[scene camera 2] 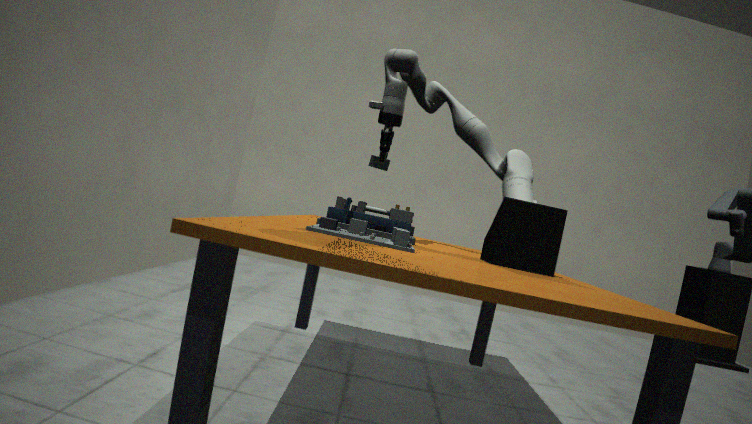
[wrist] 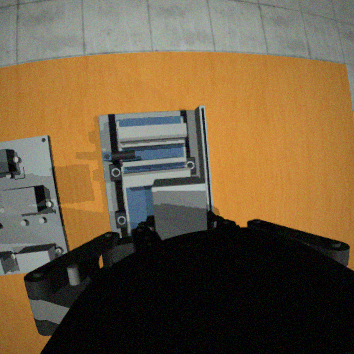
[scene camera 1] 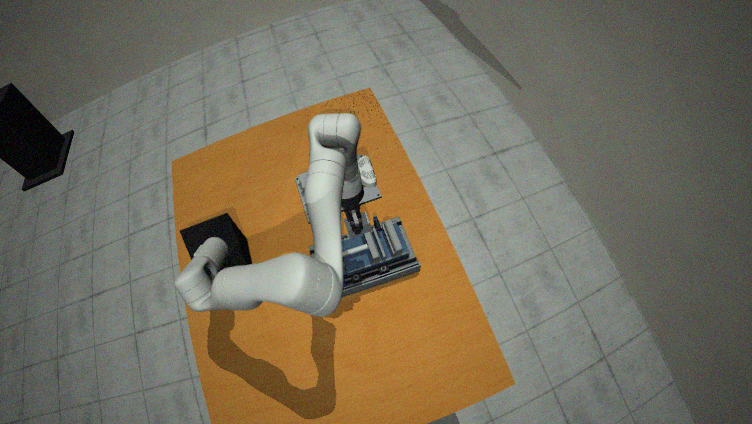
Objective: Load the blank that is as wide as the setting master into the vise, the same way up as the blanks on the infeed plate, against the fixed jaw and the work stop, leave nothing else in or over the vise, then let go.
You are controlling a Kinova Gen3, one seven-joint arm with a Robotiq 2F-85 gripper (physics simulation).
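Frame: origin at the arm's base, x left, y ahead, z down, level; centimetres.
Seen in the pictures: gripper, fingertip midpoint: (scene camera 2: 381, 163) (wrist: 179, 224) (scene camera 1: 355, 226); arm's base, link origin: (scene camera 2: 521, 227) (scene camera 1: 215, 251).
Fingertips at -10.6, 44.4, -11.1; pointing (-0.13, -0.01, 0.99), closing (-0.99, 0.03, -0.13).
Note:
Pixels of each thing's middle, then the offset from my fingertips to it, as dx, dy, dz. "spot": a spot on its surface instead.
- grey rectangular blank, body centre: (wrist: 179, 215) (scene camera 1: 358, 224) (scene camera 2: 379, 162) +0.0, +0.8, -0.1
- vise, body centre: (wrist: 159, 194) (scene camera 1: 362, 253) (scene camera 2: 370, 218) -0.1, +0.1, +17.8
- dark work stop, body centre: (wrist: 122, 154) (scene camera 1: 378, 225) +5.4, +6.8, +13.8
- infeed plate, body centre: (wrist: 10, 209) (scene camera 2: 362, 237) (scene camera 1: 336, 187) +28.1, -1.8, +22.4
- raised rail, surface spot: (wrist: 204, 150) spot: -8.4, +7.3, +17.7
My gripper (scene camera 1: 356, 227) (scene camera 2: 383, 158) (wrist: 179, 224) is shut on a grey rectangular blank (scene camera 2: 378, 163) (wrist: 181, 210), held well above the table. In the wrist view, this blank covers the near right part of the vise (scene camera 1: 358, 259) (scene camera 2: 337, 213) (wrist: 139, 202). The far pale jaw (scene camera 1: 392, 237) (wrist: 152, 132) and nearer pale jaw (scene camera 1: 374, 245) (wrist: 137, 178) have a blue gap between them; no block shows in its visible part. A dark work stop (scene camera 1: 376, 223) (wrist: 121, 156) reaches in from the left. Which block is the setting master, I cannot tell.
The infeed plate (scene camera 1: 372, 194) (scene camera 2: 368, 241) (wrist: 37, 150) lies beside the vise and bears grey blocks (scene camera 2: 358, 226) (wrist: 19, 199) and small pins. A raised rail (wrist: 204, 150) runs along the vise's right side in the wrist view. The arm's black base (scene camera 2: 526, 237) stands on the table.

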